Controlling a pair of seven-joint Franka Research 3 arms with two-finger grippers.
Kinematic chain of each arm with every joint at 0, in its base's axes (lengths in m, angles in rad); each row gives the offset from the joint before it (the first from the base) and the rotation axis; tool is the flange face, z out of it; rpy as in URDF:
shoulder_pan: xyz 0 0 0.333 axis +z
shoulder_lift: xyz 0 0 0 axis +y
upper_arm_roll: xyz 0 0 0.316 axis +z
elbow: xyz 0.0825 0 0 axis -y
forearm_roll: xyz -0.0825 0 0.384 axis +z
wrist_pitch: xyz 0 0 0 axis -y
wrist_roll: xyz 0.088 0 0 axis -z
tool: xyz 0 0 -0.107 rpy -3.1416 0 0
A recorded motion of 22 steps. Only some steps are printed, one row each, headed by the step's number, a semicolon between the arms.
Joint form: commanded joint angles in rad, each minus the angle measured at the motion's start. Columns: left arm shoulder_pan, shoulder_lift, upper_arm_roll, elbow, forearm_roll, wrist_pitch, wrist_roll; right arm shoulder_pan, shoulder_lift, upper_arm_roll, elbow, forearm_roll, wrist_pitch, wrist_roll.
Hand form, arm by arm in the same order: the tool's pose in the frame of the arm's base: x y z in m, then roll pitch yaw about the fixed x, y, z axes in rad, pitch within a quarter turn. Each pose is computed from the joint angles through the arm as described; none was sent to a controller.
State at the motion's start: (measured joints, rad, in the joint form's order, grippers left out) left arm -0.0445 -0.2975 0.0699 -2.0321 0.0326 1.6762 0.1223; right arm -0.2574 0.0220 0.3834 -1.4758 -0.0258 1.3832 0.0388
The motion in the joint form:
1: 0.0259 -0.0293 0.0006 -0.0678 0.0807 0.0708 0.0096; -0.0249 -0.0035 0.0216 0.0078 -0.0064 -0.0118 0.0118
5: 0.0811 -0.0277 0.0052 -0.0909 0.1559 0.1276 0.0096; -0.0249 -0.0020 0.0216 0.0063 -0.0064 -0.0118 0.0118
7: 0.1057 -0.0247 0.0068 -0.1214 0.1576 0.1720 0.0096; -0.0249 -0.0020 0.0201 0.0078 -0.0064 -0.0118 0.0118
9: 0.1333 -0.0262 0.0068 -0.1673 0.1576 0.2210 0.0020; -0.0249 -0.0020 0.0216 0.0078 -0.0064 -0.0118 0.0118
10: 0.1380 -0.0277 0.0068 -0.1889 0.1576 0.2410 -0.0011; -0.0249 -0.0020 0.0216 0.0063 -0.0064 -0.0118 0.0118
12: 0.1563 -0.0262 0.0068 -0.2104 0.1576 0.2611 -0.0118; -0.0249 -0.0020 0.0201 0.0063 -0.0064 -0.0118 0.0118
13: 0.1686 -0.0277 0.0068 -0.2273 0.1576 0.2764 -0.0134; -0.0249 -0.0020 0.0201 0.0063 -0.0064 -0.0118 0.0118
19: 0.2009 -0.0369 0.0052 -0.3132 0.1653 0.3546 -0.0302; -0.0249 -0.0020 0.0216 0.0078 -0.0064 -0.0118 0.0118
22: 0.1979 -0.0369 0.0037 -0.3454 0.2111 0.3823 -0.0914; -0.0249 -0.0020 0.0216 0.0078 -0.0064 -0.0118 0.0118
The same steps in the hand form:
1: 0.4536 0.0370 0.5531 -3.0576 0.0389 -0.1038; 0.5354 0.0597 0.6464 3.1109 0.1121 0.0661
5: 0.4542 0.0701 0.5469 -2.9831 0.0187 -0.0657; 0.5358 0.0596 0.6450 3.1113 0.1150 0.0662
7: 0.4541 0.0812 0.5347 -2.9819 0.0085 -0.0478; 0.5359 0.0588 0.6456 3.1114 0.1136 0.0647
9: 0.4507 0.0920 0.5176 -2.9838 0.0029 -0.0215; 0.5358 0.0596 0.6456 3.1114 0.1135 0.0662
10: 0.4490 0.0933 0.5097 -2.9851 0.0026 -0.0174; 0.5358 0.0596 0.6450 3.1113 0.1150 0.0662
12: 0.4465 0.1006 0.5005 -2.9868 0.0038 0.0078; 0.5359 0.0588 0.6450 3.1113 0.1151 0.0647
13: 0.4440 0.1054 0.4944 -2.9879 0.0037 0.0190; 0.5359 0.0588 0.6450 3.1113 0.1151 0.0647
19: 0.4327 0.1149 0.4647 -2.9868 0.0008 0.0492; 0.5358 0.0596 0.6456 3.1114 0.1135 0.0662
22: 0.4297 0.1136 0.4524 -2.9490 0.0009 0.0794; 0.5358 0.0596 0.6456 3.1114 0.1135 0.0662

